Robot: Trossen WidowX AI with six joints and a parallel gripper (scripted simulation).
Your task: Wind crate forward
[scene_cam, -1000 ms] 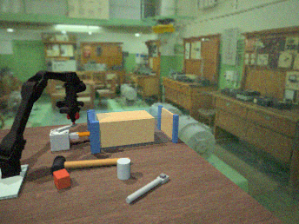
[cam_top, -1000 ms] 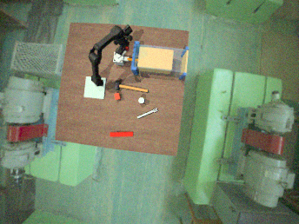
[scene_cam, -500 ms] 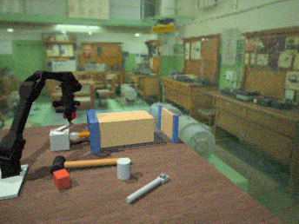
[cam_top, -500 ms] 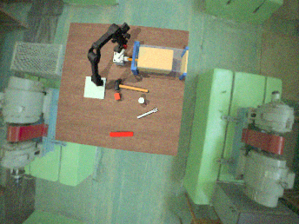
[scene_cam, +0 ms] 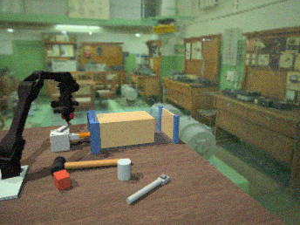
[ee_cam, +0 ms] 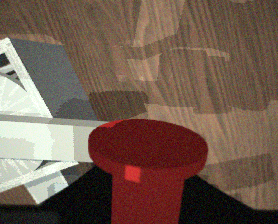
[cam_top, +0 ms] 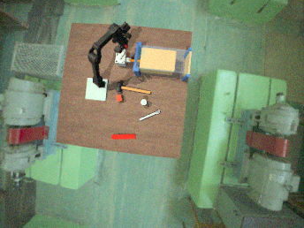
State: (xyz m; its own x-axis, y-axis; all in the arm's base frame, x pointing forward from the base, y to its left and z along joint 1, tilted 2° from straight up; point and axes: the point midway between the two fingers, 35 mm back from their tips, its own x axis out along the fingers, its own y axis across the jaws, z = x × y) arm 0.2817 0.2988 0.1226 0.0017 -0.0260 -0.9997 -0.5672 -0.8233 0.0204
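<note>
Now: gripper tip 70 mm past the winch, 90 mm to the left of it and 80 mm above it. The rest, counted from my gripper tip: winch handle: 20 mm behind, 30 mm to the right, 10 mm below; then red knob: 20 mm above; then blue steel frame: 100 mm ahead, 110 mm to the right, 10 mm below.
</note>
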